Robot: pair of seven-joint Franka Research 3 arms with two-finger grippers.
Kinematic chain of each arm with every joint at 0, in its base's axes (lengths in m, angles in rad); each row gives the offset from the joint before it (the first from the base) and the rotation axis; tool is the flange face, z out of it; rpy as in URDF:
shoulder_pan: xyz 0 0 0.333 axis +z
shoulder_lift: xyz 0 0 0 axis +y
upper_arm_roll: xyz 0 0 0.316 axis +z
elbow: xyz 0.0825 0 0 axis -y
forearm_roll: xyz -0.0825 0 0.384 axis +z
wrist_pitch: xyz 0 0 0 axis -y
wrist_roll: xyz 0.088 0 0 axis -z
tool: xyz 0 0 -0.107 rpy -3.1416 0 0
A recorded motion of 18 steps. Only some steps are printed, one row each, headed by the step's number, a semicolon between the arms.
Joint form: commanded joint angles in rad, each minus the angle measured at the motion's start. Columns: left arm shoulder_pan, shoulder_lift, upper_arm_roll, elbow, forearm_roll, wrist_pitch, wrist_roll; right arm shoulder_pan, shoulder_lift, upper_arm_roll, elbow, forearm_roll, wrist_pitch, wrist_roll.
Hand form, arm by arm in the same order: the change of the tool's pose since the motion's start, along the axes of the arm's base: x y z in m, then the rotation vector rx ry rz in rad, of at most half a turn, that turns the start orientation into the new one. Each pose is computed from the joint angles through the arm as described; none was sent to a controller.
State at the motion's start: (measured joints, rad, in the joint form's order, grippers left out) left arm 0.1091 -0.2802 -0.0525 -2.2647 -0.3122 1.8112 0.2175; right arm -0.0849 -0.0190 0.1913 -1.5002 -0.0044 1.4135 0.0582
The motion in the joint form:
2: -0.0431 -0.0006 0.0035 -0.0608 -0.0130 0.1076 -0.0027; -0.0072 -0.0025 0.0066 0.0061 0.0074 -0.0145 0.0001
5: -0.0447 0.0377 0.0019 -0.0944 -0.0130 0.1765 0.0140; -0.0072 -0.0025 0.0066 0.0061 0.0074 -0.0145 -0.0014
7: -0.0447 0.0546 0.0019 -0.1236 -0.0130 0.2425 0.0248; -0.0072 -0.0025 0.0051 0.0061 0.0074 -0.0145 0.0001
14: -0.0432 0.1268 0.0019 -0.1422 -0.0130 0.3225 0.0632; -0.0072 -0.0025 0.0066 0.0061 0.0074 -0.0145 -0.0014
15: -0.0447 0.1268 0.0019 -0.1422 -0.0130 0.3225 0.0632; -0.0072 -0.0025 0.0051 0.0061 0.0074 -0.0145 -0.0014
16: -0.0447 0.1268 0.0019 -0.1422 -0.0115 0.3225 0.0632; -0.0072 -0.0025 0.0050 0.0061 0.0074 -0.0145 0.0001
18: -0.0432 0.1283 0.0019 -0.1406 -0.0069 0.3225 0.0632; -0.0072 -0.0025 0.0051 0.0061 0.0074 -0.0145 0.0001
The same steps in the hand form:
2: -0.0004 -0.0144 -0.0199 0.0038 -0.0416 -0.0017; -0.0025 0.0005 0.0029 0.0061 0.0067 -0.0001
5: 0.0033 -0.0128 -0.0475 0.0113 -0.0399 -0.0022; -0.0025 0.0005 0.0029 0.0062 0.0067 0.0014
7: 0.0047 -0.0100 -0.0635 0.0213 -0.0594 0.0048; -0.0024 -0.0003 0.0029 0.0061 0.0066 -0.0016
14: 0.0120 -0.0057 -0.0988 0.0291 -0.0550 -0.0109; -0.0025 0.0005 0.0029 0.0062 0.0067 0.0014
15: 0.0120 -0.0064 -0.0988 0.0290 -0.0550 -0.0124; -0.0024 -0.0003 0.0029 0.0062 0.0067 -0.0001
16: 0.0120 -0.0063 -0.0988 0.0302 -0.0550 -0.0133; -0.0024 -0.0003 0.0029 0.0061 0.0066 -0.0017
18: 0.0125 -0.0054 -0.0988 0.0336 -0.0550 -0.0149; -0.0024 -0.0003 0.0029 0.0061 0.0066 -0.0016

